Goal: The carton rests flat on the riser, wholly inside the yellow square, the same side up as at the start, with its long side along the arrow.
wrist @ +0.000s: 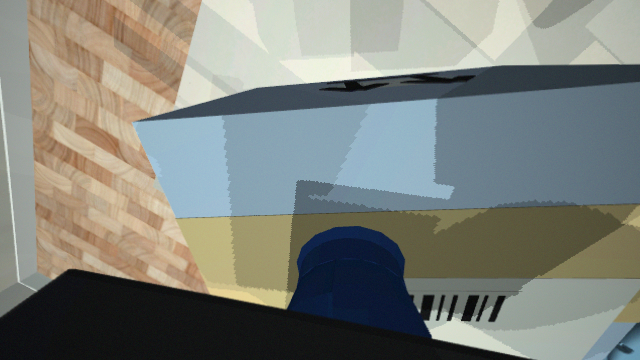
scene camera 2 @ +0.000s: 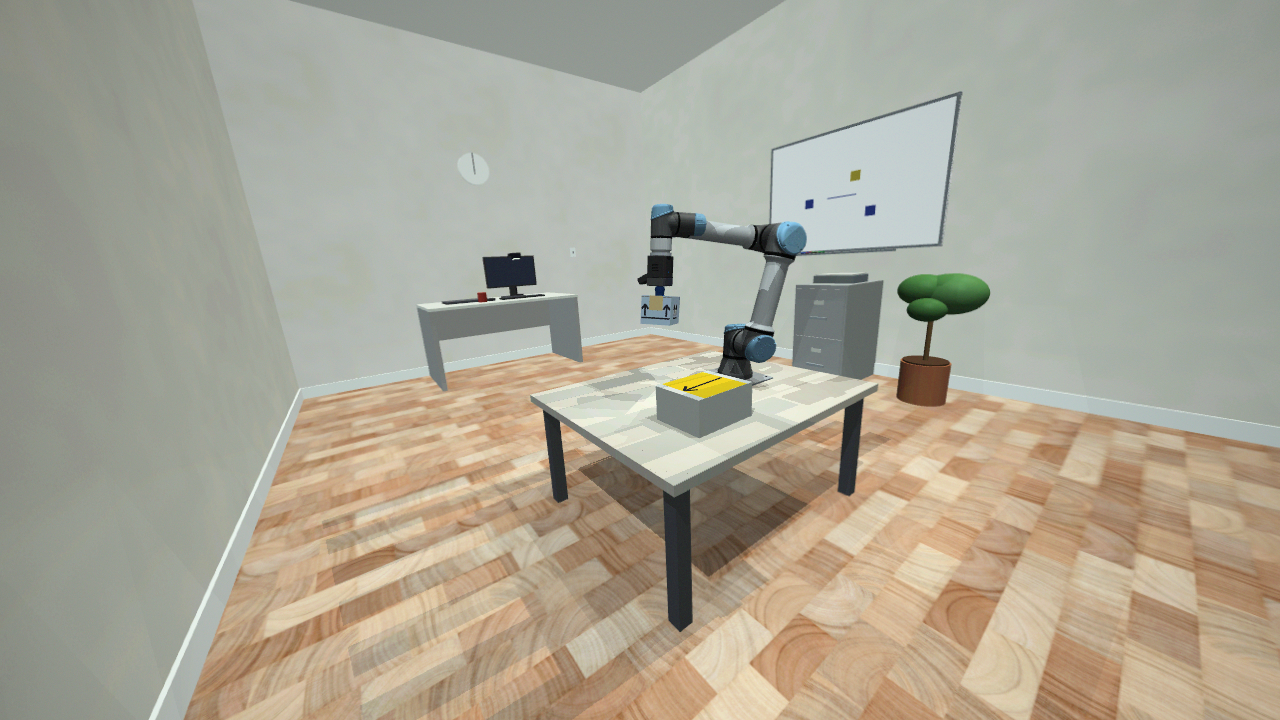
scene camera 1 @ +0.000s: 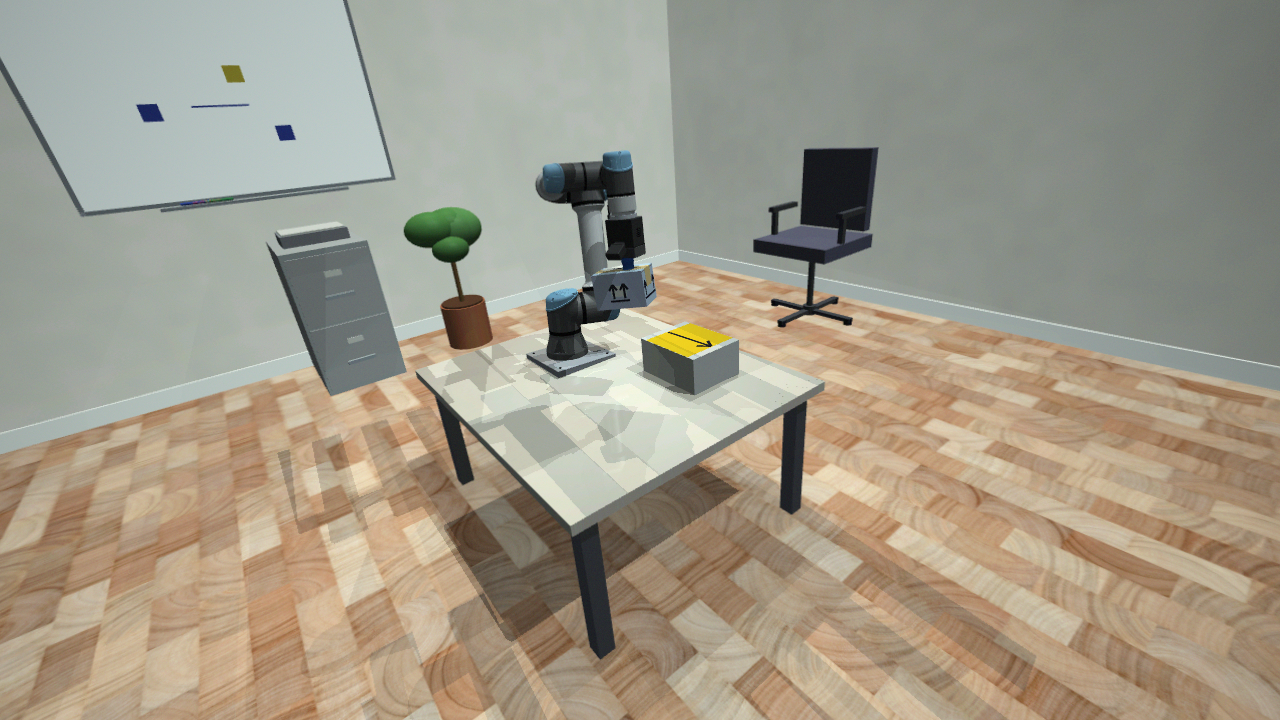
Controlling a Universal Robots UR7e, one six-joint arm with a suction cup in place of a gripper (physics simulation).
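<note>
The light blue carton hangs in the air, level, its printed arrows pointing up, well above the table and higher than the riser. My suction gripper is on the carton's top face, on the tan tape beside the barcode label, and holds it. The grey riser stands on the table. The yellow square with a black arrow is on its top, with nothing on it. In scene camera 2 the carton is left of the riser. The carton's underside is hidden.
The table carries the riser and the arm's base plate. A filing cabinet, a potted plant, an office chair and a desk stand away from the table.
</note>
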